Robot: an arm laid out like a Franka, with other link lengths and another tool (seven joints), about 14 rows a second.
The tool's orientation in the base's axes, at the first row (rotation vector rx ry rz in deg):
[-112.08 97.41 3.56]
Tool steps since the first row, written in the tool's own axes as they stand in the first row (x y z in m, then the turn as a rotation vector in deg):
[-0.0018 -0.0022 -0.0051 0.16 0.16 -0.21]
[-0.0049 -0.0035 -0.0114 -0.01 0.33 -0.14]
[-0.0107 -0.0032 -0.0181 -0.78 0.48 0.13]
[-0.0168 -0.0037 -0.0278 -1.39 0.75 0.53]
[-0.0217 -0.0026 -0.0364 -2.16 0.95 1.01]
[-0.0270 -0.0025 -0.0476 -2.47 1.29 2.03]
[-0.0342 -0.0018 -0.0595 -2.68 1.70 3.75]
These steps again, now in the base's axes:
[0.0001 -0.0004 0.0058 -0.18 -0.24 0.06]
[-0.0013 -0.0002 0.0128 -0.35 -0.07 0.00]
[-0.0048 0.0022 0.0206 -0.56 0.73 0.01]
[-0.0085 0.0036 0.0313 -0.81 1.44 -0.20]
[-0.0132 0.0044 0.0401 -1.01 2.33 -0.40]
[-0.0178 0.0044 0.0516 -1.07 3.02 -1.27]
[-0.0236 0.0059 0.0642 -0.96 3.91 -2.81]

